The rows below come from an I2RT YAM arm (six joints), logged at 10 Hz.
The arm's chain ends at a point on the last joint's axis. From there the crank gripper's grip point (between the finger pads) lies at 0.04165 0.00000 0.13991 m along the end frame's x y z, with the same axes.
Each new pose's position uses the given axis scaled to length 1; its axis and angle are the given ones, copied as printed.
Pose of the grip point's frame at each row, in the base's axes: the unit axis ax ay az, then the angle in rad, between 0 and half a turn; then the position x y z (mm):
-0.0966 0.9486 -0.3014 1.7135 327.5 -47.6 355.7
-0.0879 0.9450 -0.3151 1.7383 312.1 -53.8 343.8
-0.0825 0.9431 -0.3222 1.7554 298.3 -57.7 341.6
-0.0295 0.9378 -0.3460 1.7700 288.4 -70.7 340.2
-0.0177 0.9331 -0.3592 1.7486 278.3 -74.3 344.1
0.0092 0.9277 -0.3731 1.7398 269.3 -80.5 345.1
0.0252 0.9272 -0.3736 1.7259 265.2 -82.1 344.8
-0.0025 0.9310 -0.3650 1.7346 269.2 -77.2 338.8
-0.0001 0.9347 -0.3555 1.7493 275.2 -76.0 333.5
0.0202 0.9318 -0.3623 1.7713 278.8 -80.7 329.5
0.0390 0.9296 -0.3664 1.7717 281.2 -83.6 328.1
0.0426 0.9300 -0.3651 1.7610 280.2 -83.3 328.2
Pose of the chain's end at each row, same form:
-0.0966 0.9486 -0.3014 1.7135 197.0 1.5 398.8
-0.0879 0.9450 -0.3151 1.7383 183.8 -0.3 388.4
-0.0825 0.9431 -0.3222 1.7554 171.5 -1.7 387.4
-0.0295 0.9378 -0.3460 1.7700 166.3 -4.9 385.6
-0.0177 0.9331 -0.3592 1.7486 156.1 -6.0 385.5
0.0092 0.9277 -0.3731 1.7398 148.9 -7.8 384.1
0.0252 0.9272 -0.3736 1.7259 145.0 -8.4 382.5
-0.0025 0.9310 -0.3650 1.7346 147.3 -7.1 378.1
-0.0001 0.9347 -0.3555 1.7493 153.9 -6.7 375.8
0.0202 0.9318 -0.3623 1.7713 160.5 -7.4 373.7
0.0390 0.9296 -0.3664 1.7717 164.4 -7.9 372.1
0.0426 0.9300 -0.3651 1.7610 162.8 -8.0 371.3

